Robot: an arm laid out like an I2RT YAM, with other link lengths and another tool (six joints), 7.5 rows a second.
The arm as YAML. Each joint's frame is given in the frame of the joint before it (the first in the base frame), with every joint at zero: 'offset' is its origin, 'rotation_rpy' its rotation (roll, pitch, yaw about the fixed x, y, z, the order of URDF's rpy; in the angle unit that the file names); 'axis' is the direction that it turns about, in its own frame. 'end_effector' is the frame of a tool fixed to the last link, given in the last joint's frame.
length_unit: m
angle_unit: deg
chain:
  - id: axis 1
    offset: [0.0, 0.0, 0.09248]
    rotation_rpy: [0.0, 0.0, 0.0]
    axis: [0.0, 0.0, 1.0]
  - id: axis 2
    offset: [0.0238, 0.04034, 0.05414]
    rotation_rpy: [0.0, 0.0, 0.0]
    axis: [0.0, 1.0, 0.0]
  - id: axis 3
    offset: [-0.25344, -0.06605, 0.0]
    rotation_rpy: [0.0, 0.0, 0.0]
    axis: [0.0, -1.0, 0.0]
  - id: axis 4
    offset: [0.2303, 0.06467, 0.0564]
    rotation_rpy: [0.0, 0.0, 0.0]
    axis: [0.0, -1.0, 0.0]
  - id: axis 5
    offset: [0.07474, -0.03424, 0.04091]
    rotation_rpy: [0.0, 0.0, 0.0]
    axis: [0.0, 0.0, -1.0]
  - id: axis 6
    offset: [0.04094, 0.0, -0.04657]
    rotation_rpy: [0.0, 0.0, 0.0]
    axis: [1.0, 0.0, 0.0]
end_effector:
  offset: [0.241, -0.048, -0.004]
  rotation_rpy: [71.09, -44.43, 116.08]
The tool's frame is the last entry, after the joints.
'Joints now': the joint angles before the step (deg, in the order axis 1, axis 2, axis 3, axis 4, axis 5, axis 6). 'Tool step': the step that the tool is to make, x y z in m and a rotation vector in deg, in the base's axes. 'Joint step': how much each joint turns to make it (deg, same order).
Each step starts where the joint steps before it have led.
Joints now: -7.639, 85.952, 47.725, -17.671, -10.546, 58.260
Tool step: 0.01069, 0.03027, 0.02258, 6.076, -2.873, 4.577
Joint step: -1.486, -1.223, 1.922, -1.529, -8.743, -1.333
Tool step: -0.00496, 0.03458, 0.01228, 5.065, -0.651, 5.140
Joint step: 0.175, -0.722, 0.700, -2.034, -7.037, -1.181
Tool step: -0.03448, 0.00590, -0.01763, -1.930, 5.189, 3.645
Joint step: 1.267, 0.002, -0.042, -6.470, 1.004, -3.804
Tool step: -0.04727, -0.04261, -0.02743, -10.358, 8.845, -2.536
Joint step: 1.903, 0.018, -0.046, -7.782, 12.132, -0.741
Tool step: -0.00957, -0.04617, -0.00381, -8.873, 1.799, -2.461
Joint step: -0.109, 0.045, 0.000, -0.982, 9.267, -0.918
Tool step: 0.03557, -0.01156, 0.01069, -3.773, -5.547, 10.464
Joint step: -1.379, -0.020, 0.132, 4.810, -1.597, -12.176
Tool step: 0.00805, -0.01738, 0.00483, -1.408, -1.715, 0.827
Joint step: -2.776, -0.220, 0.022, 1.288, -0.524, -3.759
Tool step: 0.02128, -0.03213, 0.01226, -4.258, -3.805, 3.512
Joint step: -4.152, 0.154, 0.393, 3.454, -0.634, -8.393
